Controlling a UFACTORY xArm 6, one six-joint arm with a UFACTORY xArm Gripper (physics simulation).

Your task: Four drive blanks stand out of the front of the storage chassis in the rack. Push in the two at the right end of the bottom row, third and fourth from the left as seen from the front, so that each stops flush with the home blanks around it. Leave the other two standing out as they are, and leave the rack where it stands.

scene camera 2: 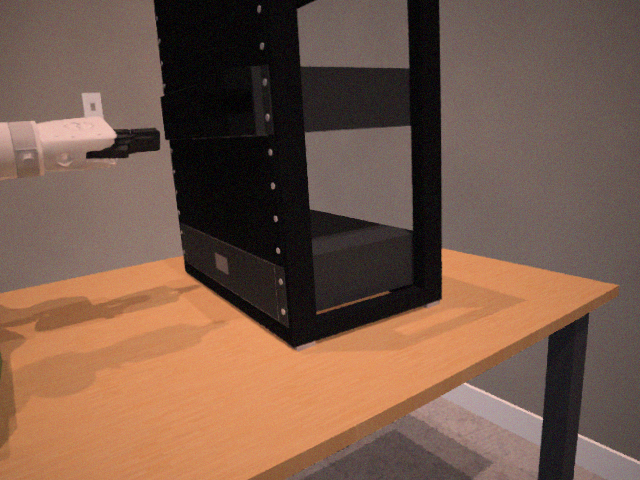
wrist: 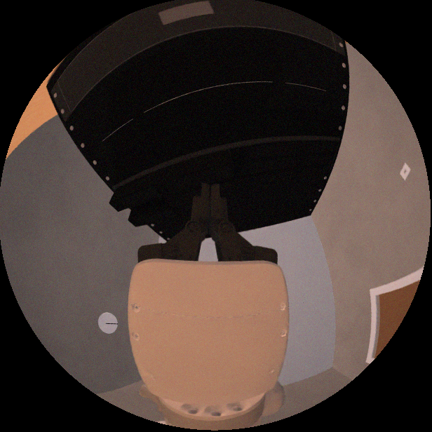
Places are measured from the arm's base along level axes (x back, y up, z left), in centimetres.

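Where they show: gripper, between the fingertips: (scene camera 2: 158, 138).
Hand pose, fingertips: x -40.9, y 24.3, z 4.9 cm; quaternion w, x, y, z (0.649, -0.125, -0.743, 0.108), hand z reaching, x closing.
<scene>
Each offset is from my fingertips to the top centre of the thing. "spot": to the spot under its first point. Level surfaces: height alone.
The black rack @(spot: dx -30.5, dy -5.1, dz -28.4 cm) (scene camera 2: 426, 155) (wrist: 339, 95) stands upright on the table. The storage chassis @(spot: dx -5.6, dy +3.1, dz -8.8 cm) (scene camera 2: 217, 113) (wrist: 280, 167) is a dark unit across the rack's front, about mid-height in the scene view. Its drive blanks are black on black; I cannot make out single blanks or how far they stand out. My gripper (scene camera 2: 158, 139) (wrist: 209, 193) is shut and empty. In the scene view its tips point at the rack, close to the chassis's far lower front edge. In the wrist view the fingers overlap the dark front; whether they touch it is unclear.
A grey bottom unit (scene camera 2: 248, 281) (wrist: 120, 55) with a pale label sits low in the rack. Two dark blocks (wrist: 120, 198) (wrist: 141, 217) jut out at the rack's left side in the wrist view. The wooden table @(dy -30.6 cm) (scene camera 2: 180, 392) extends before the rack. A wall outlet (scene camera 2: 92, 105) is behind.
</scene>
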